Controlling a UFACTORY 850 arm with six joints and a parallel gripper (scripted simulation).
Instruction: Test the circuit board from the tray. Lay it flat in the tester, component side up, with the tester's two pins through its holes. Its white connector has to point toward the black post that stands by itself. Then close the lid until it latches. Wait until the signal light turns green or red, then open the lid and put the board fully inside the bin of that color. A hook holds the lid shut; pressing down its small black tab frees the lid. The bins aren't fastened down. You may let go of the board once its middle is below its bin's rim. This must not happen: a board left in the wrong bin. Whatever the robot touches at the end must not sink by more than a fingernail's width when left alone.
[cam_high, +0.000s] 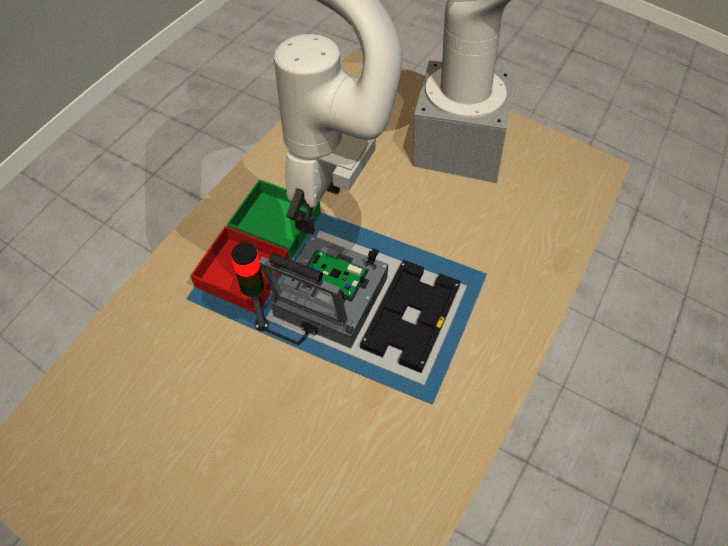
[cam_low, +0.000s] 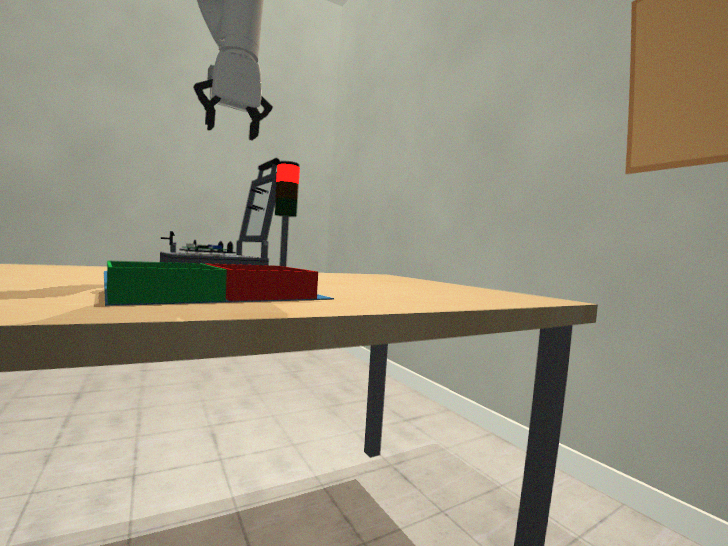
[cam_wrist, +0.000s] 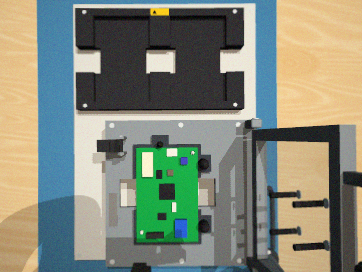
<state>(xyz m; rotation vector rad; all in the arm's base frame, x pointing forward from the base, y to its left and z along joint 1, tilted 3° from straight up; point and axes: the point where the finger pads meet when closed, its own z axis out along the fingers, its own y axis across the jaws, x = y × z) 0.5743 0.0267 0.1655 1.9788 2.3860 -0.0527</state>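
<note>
Now: hand 4 cm past the green circuit board, 1 cm to the left of it and 26 cm above it. Also, from my hand: clear lid: 7 cm ahead, 1 cm to the left, 15 cm below; then latch hook: 12 cm behind, 4 cm to the left, 24 cm below; then red bin: 4 cm ahead, 20 cm to the right, 32 cm below.
</note>
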